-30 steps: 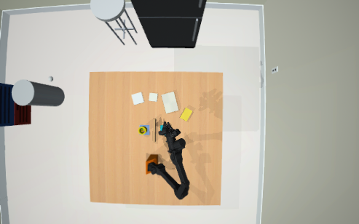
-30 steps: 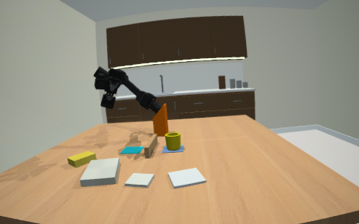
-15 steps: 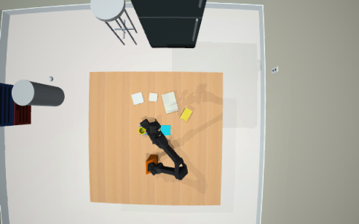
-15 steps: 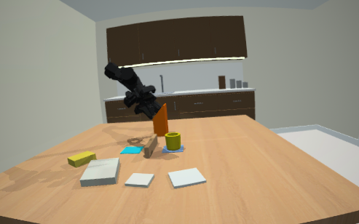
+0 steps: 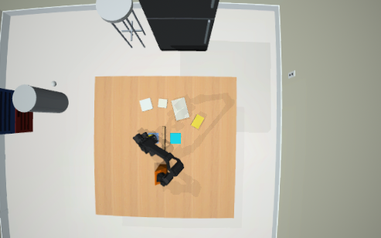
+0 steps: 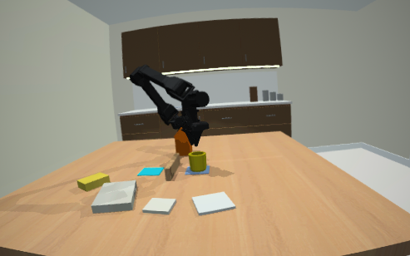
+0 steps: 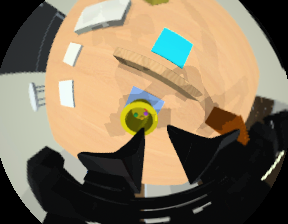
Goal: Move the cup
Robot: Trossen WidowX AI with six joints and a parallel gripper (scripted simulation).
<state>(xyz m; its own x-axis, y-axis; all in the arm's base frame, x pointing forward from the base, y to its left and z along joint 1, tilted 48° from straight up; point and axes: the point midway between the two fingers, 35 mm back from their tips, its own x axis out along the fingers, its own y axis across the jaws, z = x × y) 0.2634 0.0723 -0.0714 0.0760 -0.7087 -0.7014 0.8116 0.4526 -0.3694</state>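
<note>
Right now the olive-yellow cup is 6 cm below my gripper tip, 2 cm ahead of it and 1 cm to the left of it. The rest, counted from my gripper tip: cyan pad: 19 cm to the right, 11 cm below, 3 cm ahead; then low wooden bar: 9 cm to the right, 8 cm below, 3 cm ahead; then grey tray: 30 cm ahead, 21 cm to the right, 9 cm below.
</note>
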